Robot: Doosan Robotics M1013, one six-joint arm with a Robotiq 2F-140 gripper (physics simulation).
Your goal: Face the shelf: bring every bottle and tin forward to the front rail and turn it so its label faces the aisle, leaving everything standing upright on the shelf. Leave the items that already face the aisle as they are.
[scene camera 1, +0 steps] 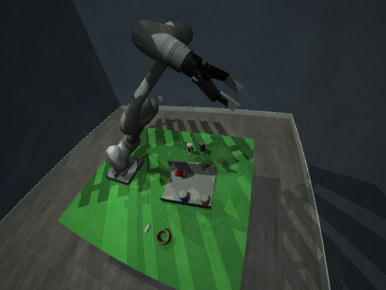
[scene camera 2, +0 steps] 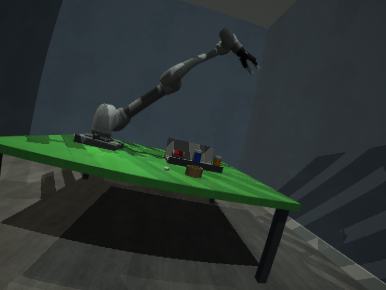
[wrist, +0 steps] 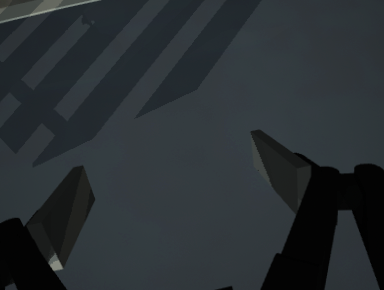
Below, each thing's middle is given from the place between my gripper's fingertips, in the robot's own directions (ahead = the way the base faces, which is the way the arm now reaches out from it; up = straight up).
I see the grey shelf (scene camera 1: 200, 179) 770 mm below my hand, 340 mm behind it and 50 mm to the left of it. From my hand the other things lie so: grey shelf tray (scene camera 1: 196, 185) 850 mm below, 340 mm behind, 40 mm to the left.
